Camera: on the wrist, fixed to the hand. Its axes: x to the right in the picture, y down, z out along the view.
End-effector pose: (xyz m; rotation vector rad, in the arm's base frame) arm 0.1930 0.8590 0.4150 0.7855 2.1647 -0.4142
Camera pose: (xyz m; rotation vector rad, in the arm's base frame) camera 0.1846 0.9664 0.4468 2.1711 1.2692 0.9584
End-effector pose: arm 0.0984 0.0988 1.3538 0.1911 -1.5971 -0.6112
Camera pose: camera 0.1906 0.1290 1.4105 -0.9948 -0.7416 0.4361
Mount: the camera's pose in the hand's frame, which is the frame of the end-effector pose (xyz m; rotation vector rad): 0.0228 0.0745 -0.0809 -0.2997 0.5074 1.5798
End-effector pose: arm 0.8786 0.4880 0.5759 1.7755 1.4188 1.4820
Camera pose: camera 0.8355 0.4571 0.6749 -1.7174 0.3532 -1.9353
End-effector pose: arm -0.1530 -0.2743 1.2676 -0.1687 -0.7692 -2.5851
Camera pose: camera -0.1401 -0.3828 1.2418 -0.1137 0.0646 -1.0927
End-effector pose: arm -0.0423 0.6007 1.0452 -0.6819 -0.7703 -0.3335
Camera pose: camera 0.0538 0.6005 0.9870 -1.2166 0.4351 0.8234
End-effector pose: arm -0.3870 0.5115 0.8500 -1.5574 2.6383 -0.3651
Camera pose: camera -0.4755 0.5402 0.9130 -0.8159 -2.6995 0.1686
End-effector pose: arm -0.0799 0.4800 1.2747 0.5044 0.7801 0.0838
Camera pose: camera -0.1113 0.5839 1.2460 0.7145 0.6620 1.8182
